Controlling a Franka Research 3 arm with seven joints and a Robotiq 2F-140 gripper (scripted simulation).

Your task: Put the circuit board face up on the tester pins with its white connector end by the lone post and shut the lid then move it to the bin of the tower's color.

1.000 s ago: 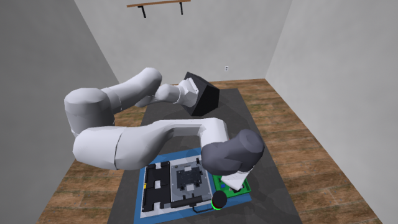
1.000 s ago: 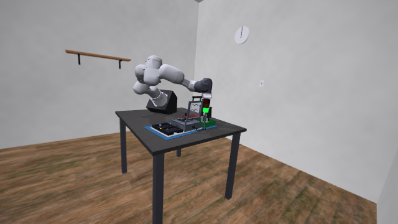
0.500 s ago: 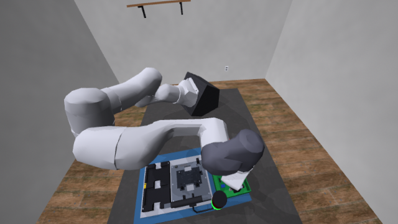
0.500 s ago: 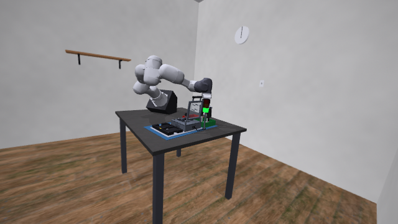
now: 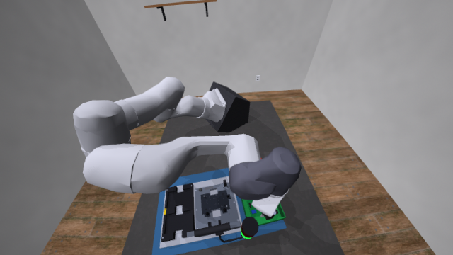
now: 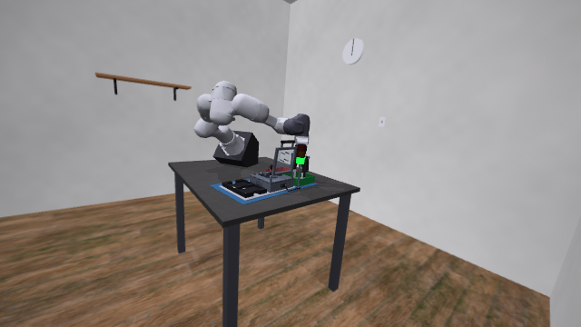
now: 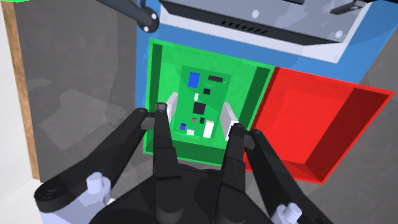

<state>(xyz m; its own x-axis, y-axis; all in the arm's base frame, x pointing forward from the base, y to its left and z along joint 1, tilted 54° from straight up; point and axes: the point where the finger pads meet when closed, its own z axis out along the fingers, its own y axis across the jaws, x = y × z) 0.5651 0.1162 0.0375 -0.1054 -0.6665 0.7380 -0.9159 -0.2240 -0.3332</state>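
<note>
Now: the green bin 2 cm below my hand. The rest, counted from my hand: latch hook 13 cm to the right, 12 cm behind, 5 cm above; then green circuit board 2 cm below; then red bin 15 cm behind, 2 cm to the left, 2 cm below.
</note>
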